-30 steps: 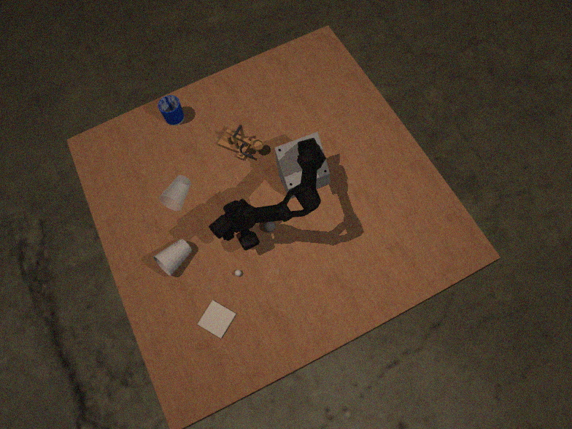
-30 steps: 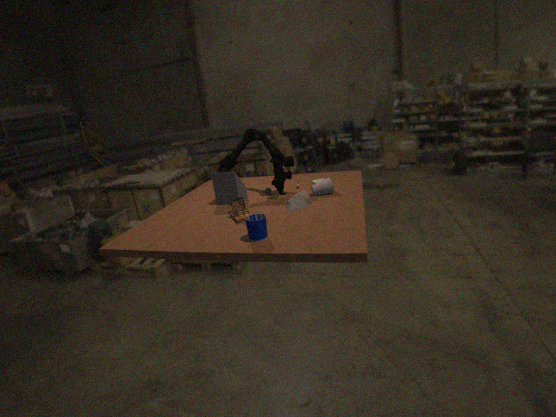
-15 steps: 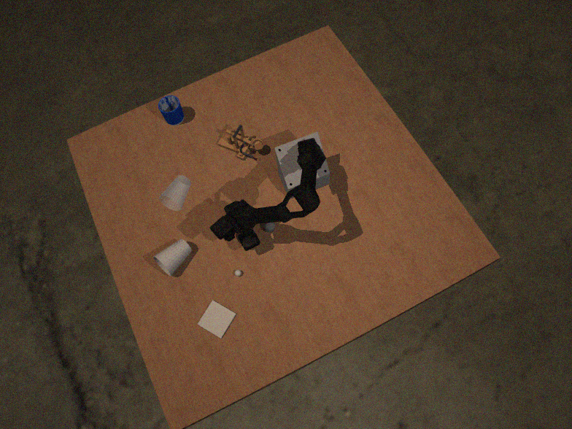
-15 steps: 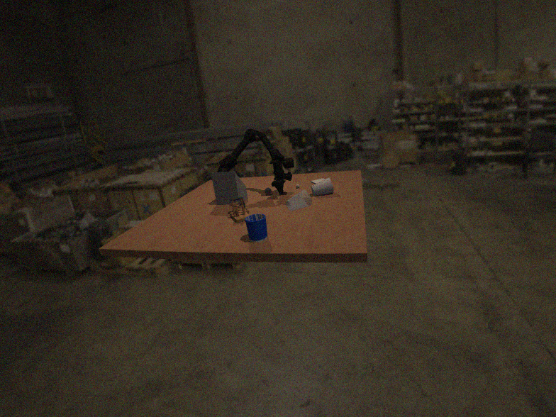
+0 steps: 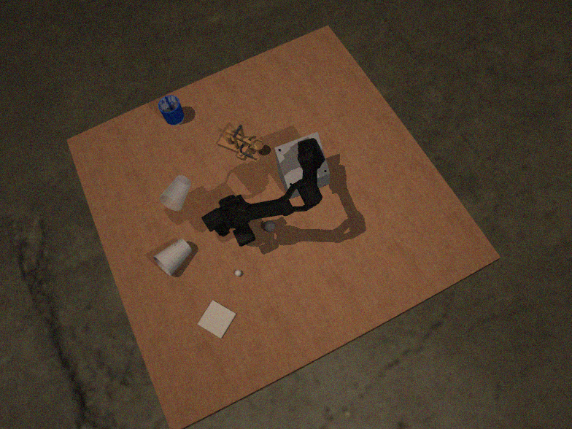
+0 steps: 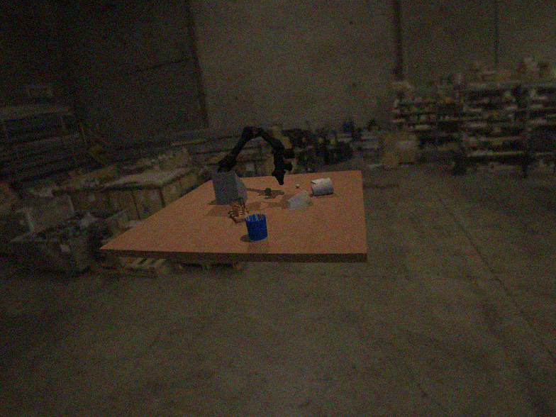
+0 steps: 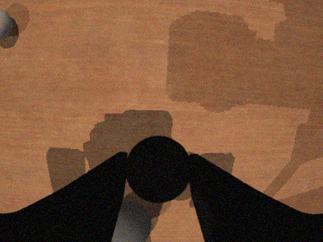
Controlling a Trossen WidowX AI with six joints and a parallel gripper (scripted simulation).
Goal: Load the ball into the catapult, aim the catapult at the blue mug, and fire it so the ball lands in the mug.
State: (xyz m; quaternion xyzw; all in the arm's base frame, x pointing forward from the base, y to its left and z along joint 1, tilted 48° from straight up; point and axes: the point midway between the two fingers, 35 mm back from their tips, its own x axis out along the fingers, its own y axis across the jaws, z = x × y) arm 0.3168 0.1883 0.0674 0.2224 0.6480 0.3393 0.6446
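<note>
Right now my gripper tip is 360 mm to the left of the wooden catapult, 110 mm past it and 20 mm above it. Also, from my gripper tip: small white ball 140 mm to the left, 60 mm below, 60 mm ahead; grey ball 110 mm behind, 50 mm below, 10 mm to the left; black ball 10 mm above.
</note>
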